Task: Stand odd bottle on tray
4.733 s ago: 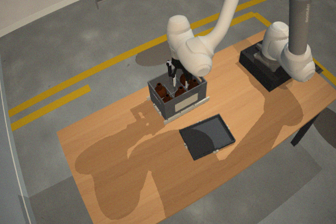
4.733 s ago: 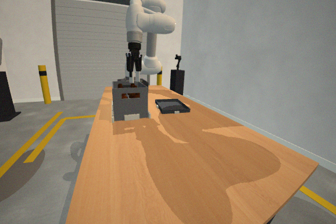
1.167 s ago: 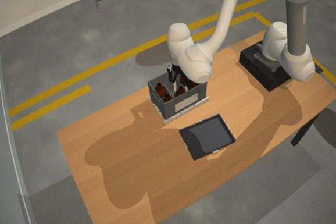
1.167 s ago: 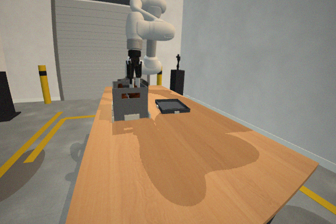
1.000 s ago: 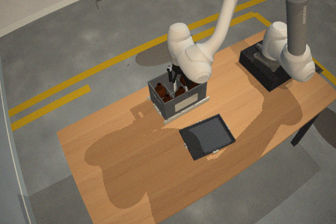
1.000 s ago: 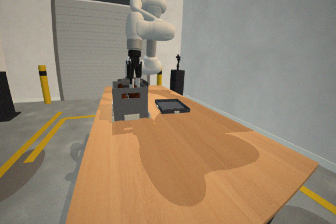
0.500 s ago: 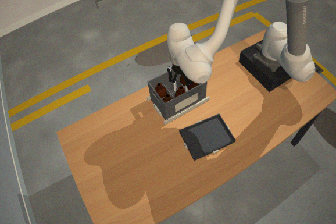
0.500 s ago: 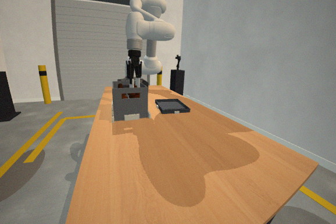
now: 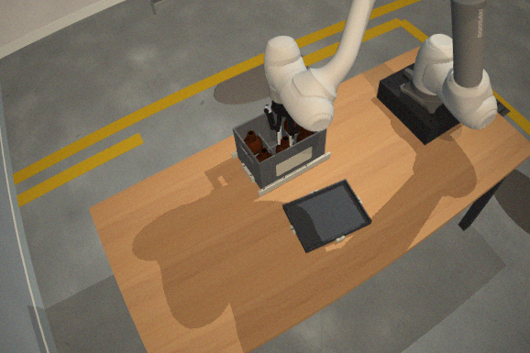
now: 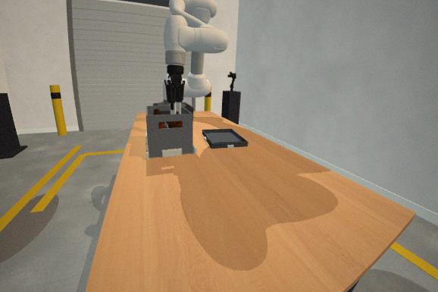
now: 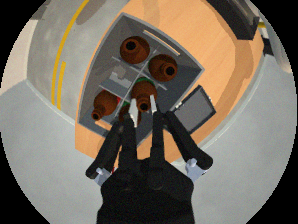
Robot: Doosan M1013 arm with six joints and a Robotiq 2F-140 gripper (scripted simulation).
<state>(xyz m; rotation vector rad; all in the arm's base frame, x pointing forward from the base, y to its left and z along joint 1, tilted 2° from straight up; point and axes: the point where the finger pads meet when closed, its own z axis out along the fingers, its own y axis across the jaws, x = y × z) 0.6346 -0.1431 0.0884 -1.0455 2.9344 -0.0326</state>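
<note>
Right now my hand is 90 mm above the glass bottle. The rest, counted from my hand: dark tray 260 mm to the left, 160 mm below, 30 mm ahead; grey crate 90 mm below, 40 mm to the right, 10 mm behind.
</note>
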